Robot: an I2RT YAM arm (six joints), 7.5 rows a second.
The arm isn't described. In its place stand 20 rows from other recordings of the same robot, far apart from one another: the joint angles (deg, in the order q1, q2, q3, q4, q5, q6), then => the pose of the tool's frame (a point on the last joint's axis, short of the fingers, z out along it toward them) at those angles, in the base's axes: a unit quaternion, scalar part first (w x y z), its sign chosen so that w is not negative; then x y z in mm.
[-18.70, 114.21, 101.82, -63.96, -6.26, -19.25] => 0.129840, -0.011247, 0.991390, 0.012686, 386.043, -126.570, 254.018
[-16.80, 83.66, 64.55, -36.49, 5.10, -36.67] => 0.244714, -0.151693, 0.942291, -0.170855, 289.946, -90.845, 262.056
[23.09, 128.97, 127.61, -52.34, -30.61, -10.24] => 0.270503, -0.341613, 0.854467, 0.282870, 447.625, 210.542, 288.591
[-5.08, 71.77, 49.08, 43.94, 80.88, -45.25] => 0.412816, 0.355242, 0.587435, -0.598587, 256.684, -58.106, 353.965
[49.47, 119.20, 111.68, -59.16, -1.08, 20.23] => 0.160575, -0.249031, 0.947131, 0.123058, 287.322, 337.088, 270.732
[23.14, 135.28, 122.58, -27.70, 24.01, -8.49] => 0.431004, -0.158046, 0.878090, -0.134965, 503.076, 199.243, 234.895
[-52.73, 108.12, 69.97, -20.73, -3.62, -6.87] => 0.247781, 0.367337, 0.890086, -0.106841, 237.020, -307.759, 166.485
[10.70, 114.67, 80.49, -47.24, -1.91, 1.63] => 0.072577, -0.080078, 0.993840, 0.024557, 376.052, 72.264, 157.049
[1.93, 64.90, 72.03, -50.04, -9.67, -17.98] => 0.404937, -0.191081, 0.893910, 0.020943, 223.243, 13.506, 368.241
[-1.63, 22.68, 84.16, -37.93, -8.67, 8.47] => 0.830176, -0.014892, 0.549806, 0.091103, -59.052, 7.049, 502.839
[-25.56, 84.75, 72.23, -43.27, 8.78, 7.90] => 0.278555, 0.295883, 0.906145, -0.117309, 276.784, -138.399, 291.564
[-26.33, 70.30, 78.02, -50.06, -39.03, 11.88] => 0.416222, 0.154666, 0.858884, 0.255255, 225.819, -86.740, 385.950
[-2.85, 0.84, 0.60, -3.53, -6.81, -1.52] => 0.683415, -0.032133, 0.729117, 0.017313, 110.461, -1.272, 169.155
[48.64, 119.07, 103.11, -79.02, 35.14, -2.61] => 0.079790, -0.423739, 0.853098, -0.293774, 273.995, 280.216, 231.843
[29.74, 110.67, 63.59, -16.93, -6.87, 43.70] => 0.145015, 0.104825, 0.967068, 0.181004, 320.787, 188.175, 123.665
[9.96, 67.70, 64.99, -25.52, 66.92, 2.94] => 0.478689, 0.238655, 0.731955, -0.422070, 246.853, 10.098, 364.502
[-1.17, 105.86, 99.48, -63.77, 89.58, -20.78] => 0.012033, -0.000606, -0.709540, 0.704562, 366.710, -43.095, 330.007
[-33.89, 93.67, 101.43, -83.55, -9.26, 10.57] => 0.136929, 0.364953, 0.919344, 0.053532, 250.852, -161.601, 363.695
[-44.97, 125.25, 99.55, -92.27, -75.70, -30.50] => 0.213482, 0.243602, 0.741439, 0.587666, 293.448, -244.380, 203.790
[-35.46, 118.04, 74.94, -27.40, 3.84, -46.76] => 0.105814, -0.091329, 0.980776, -0.136165, 324.871, -234.313, 119.683
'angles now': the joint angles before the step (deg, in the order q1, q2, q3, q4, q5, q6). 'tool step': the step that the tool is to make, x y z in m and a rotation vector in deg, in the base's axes. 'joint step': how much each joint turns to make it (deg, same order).
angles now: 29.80, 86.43, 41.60, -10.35, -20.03, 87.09
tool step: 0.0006, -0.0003, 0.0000, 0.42, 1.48, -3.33
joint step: 0.01, 0.01, 0.02, 0.11, 1.01, 3.57
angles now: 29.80, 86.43, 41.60, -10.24, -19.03, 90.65
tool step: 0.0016, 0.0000, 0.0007, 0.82, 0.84, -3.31
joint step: -0.05, 0.01, 0.01, 0.79, 0.97, 3.50
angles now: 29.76, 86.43, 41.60, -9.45, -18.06, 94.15
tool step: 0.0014, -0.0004, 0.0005, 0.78, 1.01, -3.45
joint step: -0.09, 0.00, 0.00, 0.59, 1.02, 3.58
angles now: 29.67, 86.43, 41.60, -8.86, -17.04, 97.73
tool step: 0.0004, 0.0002, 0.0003, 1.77, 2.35, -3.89
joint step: 0.01, 0.00, 0.00, 0.28, 0.15, 4.96
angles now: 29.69, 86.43, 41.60, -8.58, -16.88, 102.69
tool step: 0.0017, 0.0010, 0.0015, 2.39, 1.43, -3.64
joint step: 0.00, 0.00, -0.01, 1.34, -0.01, 4.79
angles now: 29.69, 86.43, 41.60, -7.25, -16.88, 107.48
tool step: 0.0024, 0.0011, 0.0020, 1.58, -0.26, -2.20
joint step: 0.00, 0.00, 0.00, 1.76, 0.41, 2.61
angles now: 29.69, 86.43, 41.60, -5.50, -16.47, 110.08
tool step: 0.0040, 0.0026, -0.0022, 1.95, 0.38, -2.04
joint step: 0.04, 1.15, 0.01, 2.61, -0.08, 2.93
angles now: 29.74, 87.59, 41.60, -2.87, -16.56, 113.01
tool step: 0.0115, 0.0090, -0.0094, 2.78, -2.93, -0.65
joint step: 0.40, 4.10, -0.06, 8.51, 0.03, 1.47
